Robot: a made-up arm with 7 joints. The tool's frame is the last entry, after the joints. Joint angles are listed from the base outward.
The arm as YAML. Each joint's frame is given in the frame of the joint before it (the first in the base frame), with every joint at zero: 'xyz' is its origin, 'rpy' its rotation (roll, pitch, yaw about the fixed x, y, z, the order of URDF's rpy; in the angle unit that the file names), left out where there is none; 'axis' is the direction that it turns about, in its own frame. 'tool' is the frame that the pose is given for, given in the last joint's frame.
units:
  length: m
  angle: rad
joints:
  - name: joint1
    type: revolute
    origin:
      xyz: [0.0, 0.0, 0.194]
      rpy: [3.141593, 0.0, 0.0]
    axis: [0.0, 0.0, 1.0]
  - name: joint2
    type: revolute
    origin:
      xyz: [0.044, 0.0, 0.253]
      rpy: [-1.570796, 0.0, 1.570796]
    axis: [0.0, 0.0, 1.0]
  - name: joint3
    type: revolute
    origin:
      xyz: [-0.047, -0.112, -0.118]
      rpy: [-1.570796, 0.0, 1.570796]
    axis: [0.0, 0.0, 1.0]
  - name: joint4
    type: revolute
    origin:
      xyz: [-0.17, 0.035, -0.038]
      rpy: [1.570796, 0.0, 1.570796]
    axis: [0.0, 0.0, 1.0]
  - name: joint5
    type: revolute
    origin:
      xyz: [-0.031, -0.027, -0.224]
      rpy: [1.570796, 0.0, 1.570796]
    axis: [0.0, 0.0, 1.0]
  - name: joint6
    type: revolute
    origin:
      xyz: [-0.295, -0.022, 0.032]
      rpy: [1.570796, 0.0, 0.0]
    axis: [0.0, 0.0, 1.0]
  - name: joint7
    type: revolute
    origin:
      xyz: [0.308, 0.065, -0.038]
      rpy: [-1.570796, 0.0, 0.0]
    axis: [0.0, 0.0, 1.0]
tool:
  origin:
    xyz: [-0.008, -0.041, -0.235]
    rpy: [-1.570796, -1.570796, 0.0]
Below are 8 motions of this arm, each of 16 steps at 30 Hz.
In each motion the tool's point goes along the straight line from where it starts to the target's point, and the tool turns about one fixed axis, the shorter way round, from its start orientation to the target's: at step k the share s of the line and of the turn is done. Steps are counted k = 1, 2, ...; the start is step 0. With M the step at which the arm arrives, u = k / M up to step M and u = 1 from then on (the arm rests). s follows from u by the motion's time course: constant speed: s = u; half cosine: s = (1 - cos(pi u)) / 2; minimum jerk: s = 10 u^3 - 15 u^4 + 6 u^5.
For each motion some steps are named. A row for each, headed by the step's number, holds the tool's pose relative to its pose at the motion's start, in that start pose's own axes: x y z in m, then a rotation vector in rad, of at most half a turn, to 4 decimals.
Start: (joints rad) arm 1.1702 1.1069 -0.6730 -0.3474 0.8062 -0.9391 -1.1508
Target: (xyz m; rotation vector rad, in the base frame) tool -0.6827 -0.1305 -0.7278 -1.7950 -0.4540 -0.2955
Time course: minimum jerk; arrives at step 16
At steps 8, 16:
8: -0.0404 0.1410 0.2489 -0.0282 0.0475 -0.1525
16: -0.0808 0.2821 0.4977 -0.0563 0.0950 -0.3050

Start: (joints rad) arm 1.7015 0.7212 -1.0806 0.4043 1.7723 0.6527 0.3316
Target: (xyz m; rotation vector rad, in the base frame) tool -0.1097 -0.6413 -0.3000 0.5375 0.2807 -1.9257
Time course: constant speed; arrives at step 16
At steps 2, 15, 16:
2: 0.0220 -0.0092 -0.0045 -0.0823 -0.0026 -0.1161
15: 0.1652 -0.0691 -0.0336 -0.6175 -0.0191 -0.8706
16: 0.1762 -0.0737 -0.0359 -0.6587 -0.0204 -0.9286

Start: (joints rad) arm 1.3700 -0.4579 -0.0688 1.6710 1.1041 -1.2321 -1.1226
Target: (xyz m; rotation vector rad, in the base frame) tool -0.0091 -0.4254 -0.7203 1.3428 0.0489 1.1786
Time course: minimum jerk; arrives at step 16
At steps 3, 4, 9, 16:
3: 0.0103 0.0004 0.0092 0.0844 0.0251 -0.0349
4: 0.0218 0.0009 0.0196 0.1792 0.0532 -0.0741
9: 0.1298 0.0052 0.1166 1.0664 0.3166 -0.4410
16: 0.2107 0.0085 0.1893 1.7312 0.5140 -0.7160

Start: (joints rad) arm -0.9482 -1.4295 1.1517 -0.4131 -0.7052 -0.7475 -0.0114
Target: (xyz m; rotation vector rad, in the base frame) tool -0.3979 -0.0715 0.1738 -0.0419 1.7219 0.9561
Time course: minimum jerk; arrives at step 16
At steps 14, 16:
14: 0.3721 0.2061 0.1168 0.7936 0.0449 -1.0350
16: 0.3781 0.2095 0.1187 0.8066 0.0456 -1.0519

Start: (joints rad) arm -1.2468 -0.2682 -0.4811 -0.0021 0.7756 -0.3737 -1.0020
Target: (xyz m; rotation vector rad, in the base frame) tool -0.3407 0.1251 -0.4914 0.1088 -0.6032 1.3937
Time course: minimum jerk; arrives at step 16
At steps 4, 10, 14, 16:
4: 0.0041 0.0296 0.0271 -0.0153 0.0283 0.0191
10: 0.0284 0.2071 0.1897 -0.1070 0.1978 0.1334
14: 0.0386 0.2812 0.2575 -0.1453 0.2686 0.1811
16: 0.0392 0.2858 0.2617 -0.1477 0.2729 0.1841

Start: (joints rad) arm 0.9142 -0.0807 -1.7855 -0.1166 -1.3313 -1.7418 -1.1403
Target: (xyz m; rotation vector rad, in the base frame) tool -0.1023 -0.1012 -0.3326 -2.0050 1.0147 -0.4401
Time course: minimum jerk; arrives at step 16
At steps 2, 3, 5, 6, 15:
2: -0.0016 -0.0002 -0.0015 0.0057 0.0010 0.0044
3: -0.0048 -0.0005 -0.0046 0.0173 0.0032 0.0134
5: -0.0176 -0.0018 -0.0169 0.0638 0.0118 0.0496
6: -0.0269 -0.0028 -0.0258 0.0975 0.0180 0.0759
15: -0.0976 -0.0103 -0.0934 0.3535 0.0652 0.2751

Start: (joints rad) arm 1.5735 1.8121 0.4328 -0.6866 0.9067 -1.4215 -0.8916
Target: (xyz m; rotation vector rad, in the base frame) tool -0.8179 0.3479 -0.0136 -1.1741 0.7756 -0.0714
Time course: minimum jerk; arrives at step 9
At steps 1, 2, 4, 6, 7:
1: 0.0009 0.0023 -0.0023 0.0034 -0.0058 -0.0003
2: 0.0061 0.0150 -0.0153 0.0227 -0.0384 -0.0022
4: 0.0315 0.0781 -0.0794 0.1179 -0.1995 -0.0114
6: 0.0628 0.1556 -0.1582 0.2348 -0.3975 -0.0226
7: 0.0735 0.1819 -0.1849 0.2744 -0.4646 -0.0264

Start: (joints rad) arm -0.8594 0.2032 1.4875 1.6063 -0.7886 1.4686 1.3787
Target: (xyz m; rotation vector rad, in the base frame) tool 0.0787 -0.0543 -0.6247 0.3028 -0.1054 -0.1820
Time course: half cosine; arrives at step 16
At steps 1, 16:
1: 0.0028 -0.0019 0.0032 -0.0046 -0.0118 -0.0022
16: 0.2905 -0.1963 0.3313 -0.4781 -1.2279 -0.2327

